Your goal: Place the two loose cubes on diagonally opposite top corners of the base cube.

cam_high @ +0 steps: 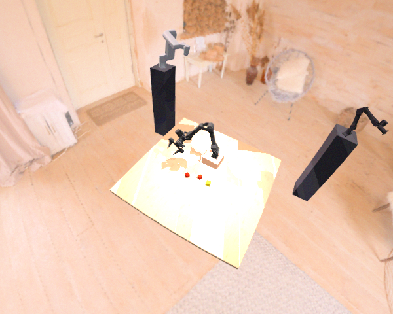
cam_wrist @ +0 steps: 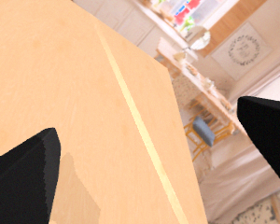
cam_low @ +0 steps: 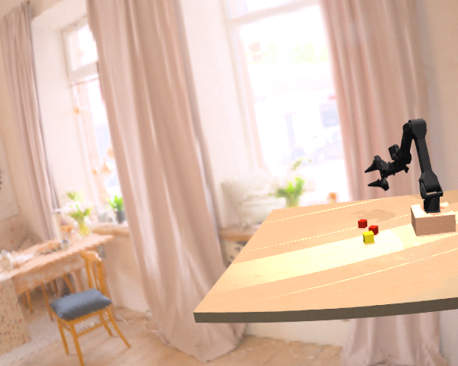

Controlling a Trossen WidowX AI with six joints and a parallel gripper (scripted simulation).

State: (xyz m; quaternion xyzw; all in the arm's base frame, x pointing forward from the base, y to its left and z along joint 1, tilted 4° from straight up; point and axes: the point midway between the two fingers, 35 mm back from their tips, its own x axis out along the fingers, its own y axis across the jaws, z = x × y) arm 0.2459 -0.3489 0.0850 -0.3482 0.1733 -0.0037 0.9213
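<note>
My gripper tip is 430 mm to the right of the yellow cube, 160 mm above it and 10 mm short of it.
</note>
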